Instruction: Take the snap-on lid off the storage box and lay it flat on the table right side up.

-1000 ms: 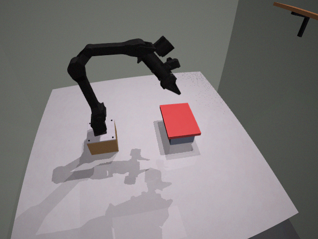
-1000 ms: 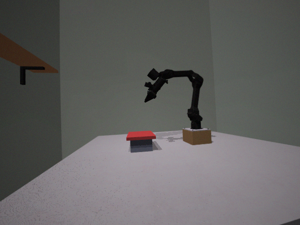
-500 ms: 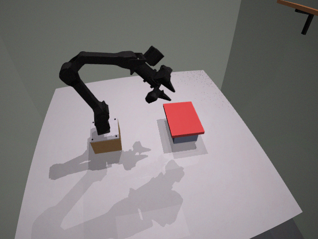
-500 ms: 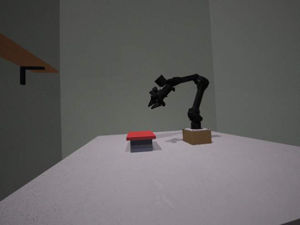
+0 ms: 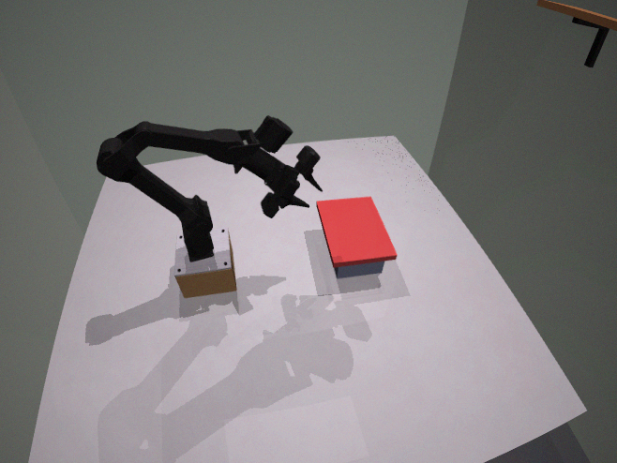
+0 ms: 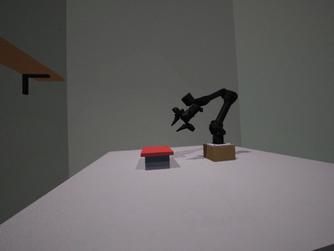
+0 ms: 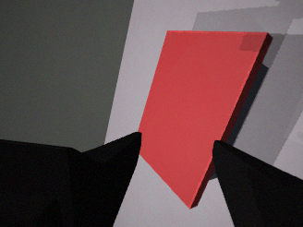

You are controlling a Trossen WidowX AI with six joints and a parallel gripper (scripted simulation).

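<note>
My gripper tip is 12 cm above the red lid, 11 cm short of it and 2 cm to the left of it. The rest, counted from my gripper tip: blue storage box: 17 cm below, 11 cm ahead, 2 cm to the right.
</note>
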